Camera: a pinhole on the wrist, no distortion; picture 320 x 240 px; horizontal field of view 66.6 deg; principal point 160.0 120.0 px. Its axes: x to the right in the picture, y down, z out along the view. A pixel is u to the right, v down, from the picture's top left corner.
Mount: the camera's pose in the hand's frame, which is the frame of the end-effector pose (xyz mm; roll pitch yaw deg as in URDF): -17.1 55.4 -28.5 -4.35 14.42 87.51
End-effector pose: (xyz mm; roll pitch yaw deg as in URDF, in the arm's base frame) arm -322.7 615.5 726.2 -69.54 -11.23 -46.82
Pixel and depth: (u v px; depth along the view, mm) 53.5 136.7 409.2
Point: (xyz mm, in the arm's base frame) -120.8 953.3 864.1
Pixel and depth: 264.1 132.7 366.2
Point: -63.5 882.1 538.3
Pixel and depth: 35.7 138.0 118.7
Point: -272.7 713.6 729.0
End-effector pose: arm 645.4 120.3 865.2 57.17 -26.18 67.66
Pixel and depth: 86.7 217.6 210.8
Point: 700.5 -83.9 940.1
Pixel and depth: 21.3 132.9 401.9
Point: 946.4 -156.7 985.8
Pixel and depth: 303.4 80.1 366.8
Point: 616.5 -54.4 1279.8
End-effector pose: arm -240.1 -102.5 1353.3 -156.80 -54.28 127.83
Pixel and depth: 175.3 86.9 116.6
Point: -252.8 -2.8 1280.5
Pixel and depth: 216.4 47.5 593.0
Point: -510.9 409.4 1098.5
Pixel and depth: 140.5 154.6 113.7
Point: -248.7 -31.1 1258.4
